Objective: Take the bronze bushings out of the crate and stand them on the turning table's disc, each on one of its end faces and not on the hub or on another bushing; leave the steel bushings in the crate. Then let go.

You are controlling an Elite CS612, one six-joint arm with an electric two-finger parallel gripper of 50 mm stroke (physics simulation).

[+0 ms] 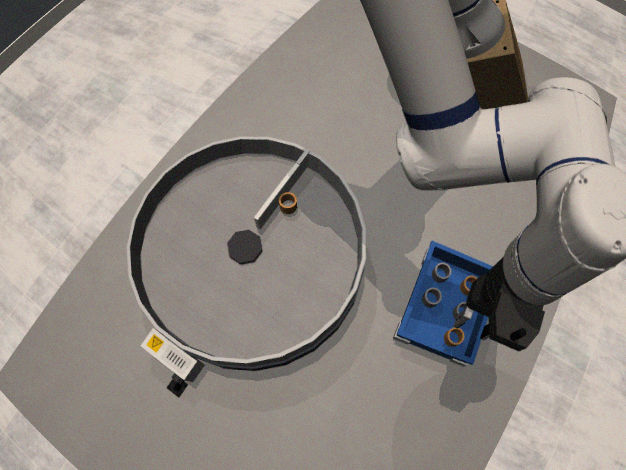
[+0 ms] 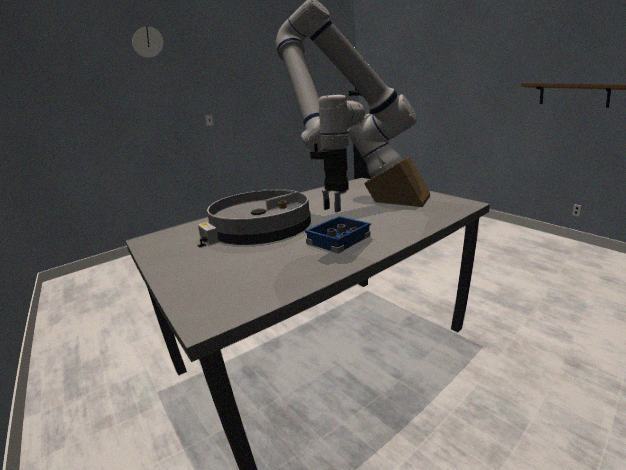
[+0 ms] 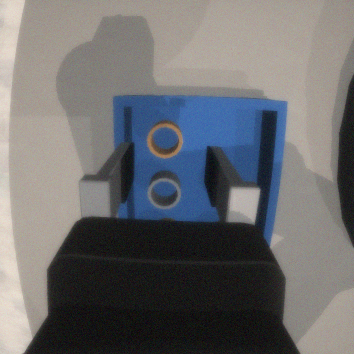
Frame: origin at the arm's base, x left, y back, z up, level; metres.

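Seen in the pictures: gripper, fingertip midpoint: [image 1: 470, 327] [image 2: 332, 210] [image 3: 169, 162]; arm's base at its link origin: [image 1: 465, 31] [image 2: 387, 169].
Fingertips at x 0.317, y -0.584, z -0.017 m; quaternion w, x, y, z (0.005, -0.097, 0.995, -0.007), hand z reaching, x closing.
Pixels of each thing's top centre, then the offset from my fingertips to it. "*": a spot on its surface instead.
- bronze bushing at its top centre: [image 1: 287, 200] [image 2: 282, 201] dz -0.052, dx -0.382, dy +0.019 m
- turning table's disc at its top centre: [image 1: 244, 246] [image 2: 258, 210] dz -0.069, dx -0.393, dy -0.092 m
- hub at its top centre: [image 1: 244, 246] [image 2: 258, 210] dz -0.069, dx -0.393, dy -0.092 m
- blue crate at its top centre: [image 3: 198, 202] [image 1: 452, 300] [image 2: 338, 226] dz -0.080, dx -0.038, dy +0.052 m
- third steel bushing at its top centre: [image 3: 163, 193] [image 1: 465, 310] dz -0.100, dx -0.007, dy +0.058 m
- raised rim at a spot on its surface: [image 1: 133, 252] * dz -0.049, dx -0.542, dy -0.233 m
- white box with a warning label, surface spot: [image 1: 171, 355] * dz -0.072, dx -0.366, dy -0.324 m
A bronze bushing [image 1: 288, 210] [image 2: 282, 204] stands upright on the turning table's disc [image 1: 202, 293], beside the divider bar and apart from the hub [image 1: 245, 246] [image 2: 258, 211]. The blue crate [image 1: 422, 323] [image 2: 323, 241] [image 3: 225, 120] holds two bronze bushings: one [image 1: 454, 344] [image 3: 165, 156] near its front end, another [image 1: 463, 286] partly hidden by the gripper. Steel bushings [image 1: 441, 279] [image 1: 432, 304] stand there too; a third steel bushing [image 1: 457, 309] [image 3: 164, 206] stands between the bronze ones. My gripper [image 1: 471, 327] [image 2: 332, 208] [image 3: 169, 162] is open and empty, above the crate.
A raised rim [image 1: 133, 252] surrounds the disc. A thin upright bar [image 1: 280, 189] [image 2: 278, 201] runs from this rim toward the hub. A white box with a warning label [image 1: 171, 355] sits outside the rim. The arm stands on a wooden block [image 1: 498, 83] [image 2: 396, 187].
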